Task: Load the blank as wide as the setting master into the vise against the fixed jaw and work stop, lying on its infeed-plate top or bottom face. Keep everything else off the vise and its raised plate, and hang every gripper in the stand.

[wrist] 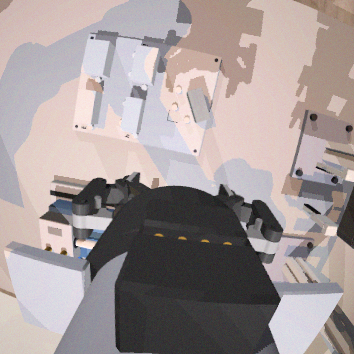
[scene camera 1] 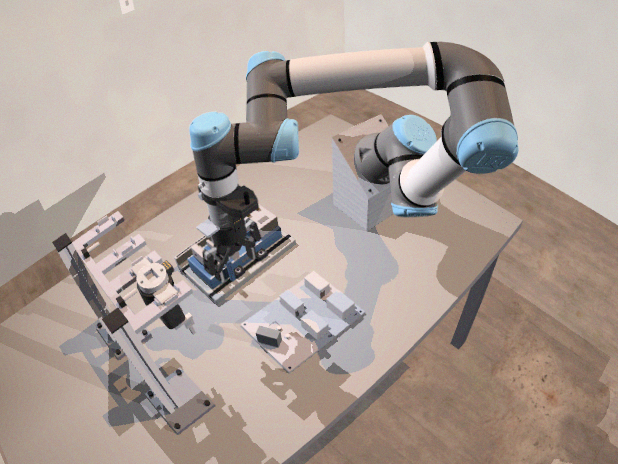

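Pixels of known places: arm's base, origin of its link: (scene camera 1: pixel 377 159).
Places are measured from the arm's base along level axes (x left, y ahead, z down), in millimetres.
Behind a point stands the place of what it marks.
Note:
My gripper (scene camera 1: pixel 234 262) (wrist: pixel 178 189), the adaptive one, is open above the blue vise (scene camera 1: pixel 200 270) @[x -207, y 538, z 121 mm] (wrist: pixel 56 233) @[x -172, y 322, z 84 mm], its fingers pointing down and wide apart. It hides much of the vise, so I cannot tell exactly what lies between the jaws. Four pale blanks stand on the infeed plate (scene camera 1: pixel 287 364) @[x 140, y 595, z 172 mm] (wrist: pixel 209 131): one (scene camera 1: pixel 317 284) @[x 65, y 378, z 137 mm] (wrist: pixel 86 108) @[x 51, y 374, z 137 mm], one (scene camera 1: pixel 291 303) @[x 49, y 464, z 137 mm] (wrist: pixel 132 115) @[x 39, y 458, z 136 mm], one (scene camera 1: pixel 342 304) @[x 154, y 393, z 137 mm] (wrist: pixel 97 57) @[x 140, y 392, z 137 mm] and one (scene camera 1: pixel 315 326) @[x 140, y 484, z 137 mm] (wrist: pixel 144 65) @[x 124, y 476, z 137 mm]. A dark grey block (scene camera 1: pixel 269 336) @[x 73, y 576, z 131 mm] (wrist: pixel 199 105) @[x 61, y 570, z 131 mm], apparently the setting master, lies among small pegs on the same plate.
The tool stand (scene camera 1: pixel 145 360) @[x 20, y 859, z -68 mm] (wrist: pixel 315 142) @[x 15, y 819, z 169 mm] is left of the vise in the scene view. Another gripper (scene camera 1: pixel 172 317) hangs there under a round coupling (scene camera 1: pixel 151 277) @[x -43, y 742, z -167 mm]. The stand's arms reach close to the vise's raised plate (scene camera 1: pixel 218 301) @[x -127, y 561, z 170 mm]. The robot's pedestal (scene camera 1: pixel 350 195) @[x -32, y 92, z 90 mm] stands behind.

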